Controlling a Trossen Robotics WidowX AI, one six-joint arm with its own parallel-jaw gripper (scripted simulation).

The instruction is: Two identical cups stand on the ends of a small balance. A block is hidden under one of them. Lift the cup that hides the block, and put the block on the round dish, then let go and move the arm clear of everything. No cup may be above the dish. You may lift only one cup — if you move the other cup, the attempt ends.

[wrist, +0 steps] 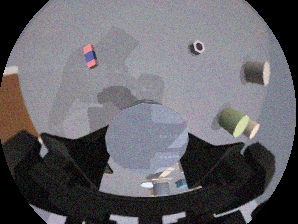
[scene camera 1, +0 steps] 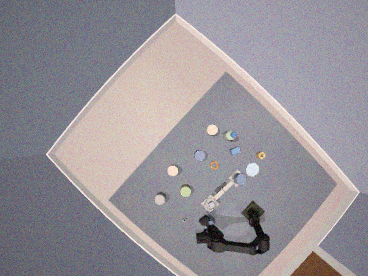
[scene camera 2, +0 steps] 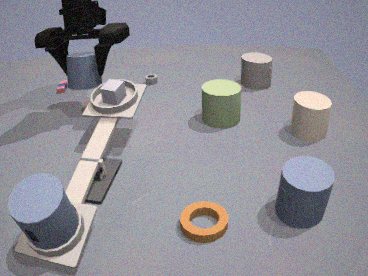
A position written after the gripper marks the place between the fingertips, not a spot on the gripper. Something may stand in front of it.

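You'd see the gripper (scene camera 2: 84, 75), (wrist: 146, 126) here, and there's a balance beam (scene camera 2: 77, 190) in the scene too.
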